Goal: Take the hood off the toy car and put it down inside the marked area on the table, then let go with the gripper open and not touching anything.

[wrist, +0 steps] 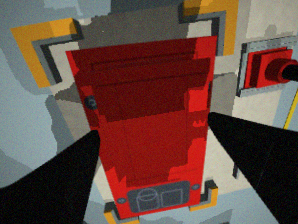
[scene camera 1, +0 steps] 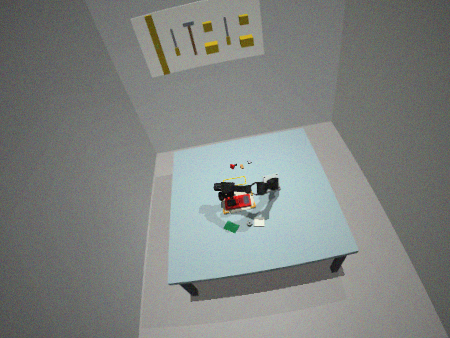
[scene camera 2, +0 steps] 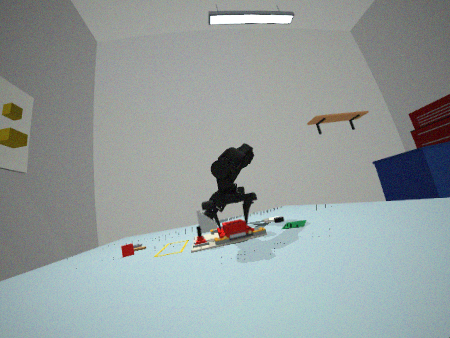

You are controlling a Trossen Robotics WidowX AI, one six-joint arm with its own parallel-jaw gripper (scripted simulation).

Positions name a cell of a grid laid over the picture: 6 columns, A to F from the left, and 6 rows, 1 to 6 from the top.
Labels:
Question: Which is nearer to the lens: the toy car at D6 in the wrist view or the red hood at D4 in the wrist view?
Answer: The red hood.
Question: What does the gripper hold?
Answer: Nothing.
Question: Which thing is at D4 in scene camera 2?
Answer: The gripper.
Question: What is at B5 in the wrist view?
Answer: The gripper.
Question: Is the gripper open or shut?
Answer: Open.

